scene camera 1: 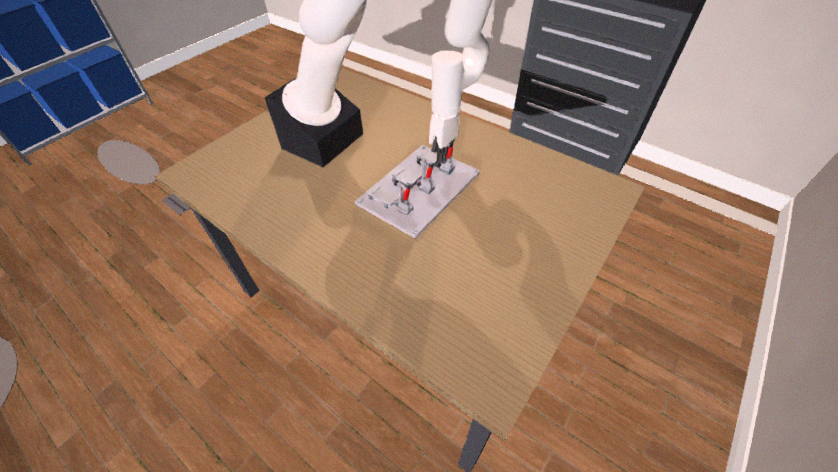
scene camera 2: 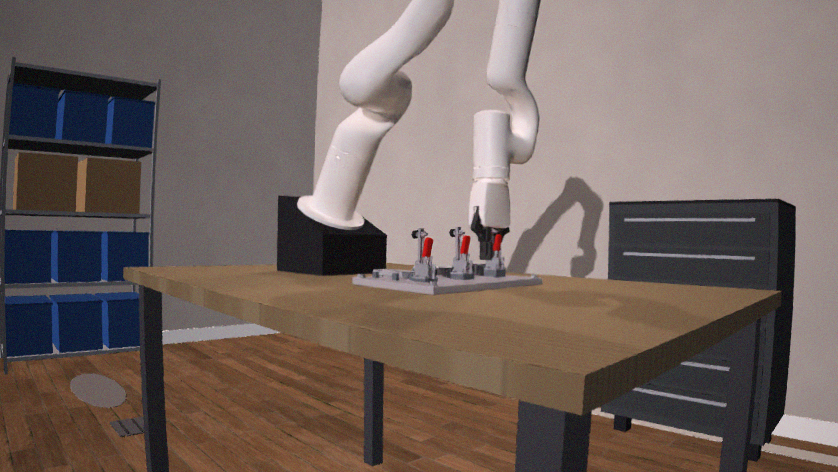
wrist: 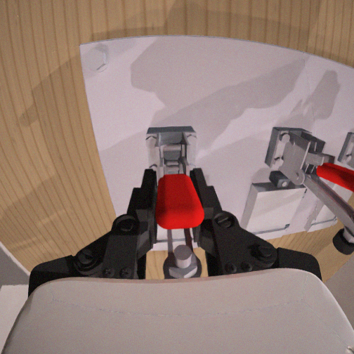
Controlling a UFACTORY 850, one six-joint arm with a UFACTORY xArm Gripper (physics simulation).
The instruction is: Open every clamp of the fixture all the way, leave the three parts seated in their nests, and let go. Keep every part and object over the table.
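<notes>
The fixture plate [scene camera 1: 451, 187] [scene camera 2: 404, 286] [wrist: 120, 100] carries three toggle clamps. My gripper [scene camera 1: 441, 158] [scene camera 2: 486, 253] [wrist: 172, 185] points down at the end clamp on the right in the scene views. Its fingers are shut on that clamp's red handle [wrist: 180, 202] [scene camera 2: 497, 242] [scene camera 1: 450, 151]. The arm with its spindle [wrist: 183, 260] rises towards the wrist camera. The middle clamp's red handle [scene camera 1: 429, 171] [scene camera 2: 465, 244] [wrist: 339, 176] and the other end clamp's red handle [scene camera 1: 406, 193] [scene camera 2: 428, 246] stand up, their arms raised. A flat pale part [wrist: 272, 210] lies at the middle clamp; the gripped clamp's part is mostly hidden.
The plate lies on the wooden table [scene camera 1: 469, 304] [scene camera 2: 469, 328] [wrist: 45, 150]. The black robot base [scene camera 1: 319, 134] [scene camera 2: 351, 252] stands left of it. A dark drawer cabinet [scene camera 1: 586, 87] [scene camera 2: 691, 237] stands behind the table. Blue bins [scene camera 1: 70, 93] [scene camera 2: 29, 257] fill a rack at far left.
</notes>
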